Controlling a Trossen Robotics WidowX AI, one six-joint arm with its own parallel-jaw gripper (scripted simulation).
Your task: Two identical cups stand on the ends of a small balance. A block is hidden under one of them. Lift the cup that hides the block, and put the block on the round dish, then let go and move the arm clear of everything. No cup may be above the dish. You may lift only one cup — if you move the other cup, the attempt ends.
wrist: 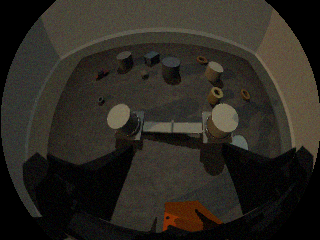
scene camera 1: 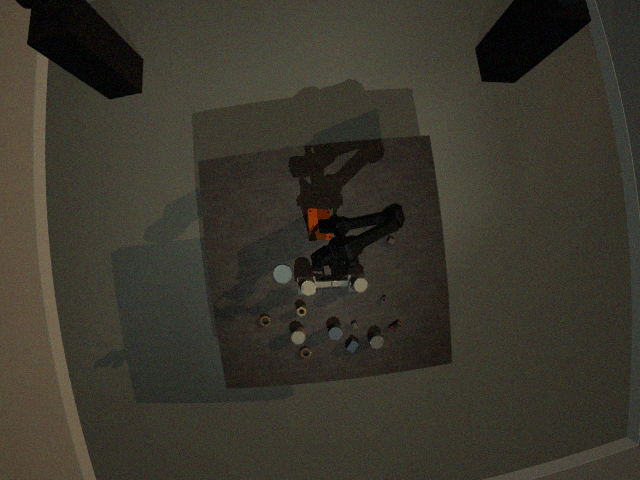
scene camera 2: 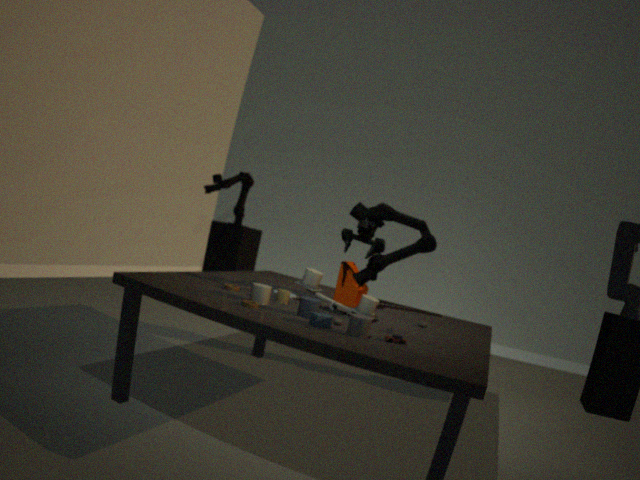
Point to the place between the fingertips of my gripper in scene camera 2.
355, 255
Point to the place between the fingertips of my gripper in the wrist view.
179, 149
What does my gripper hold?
Nothing.
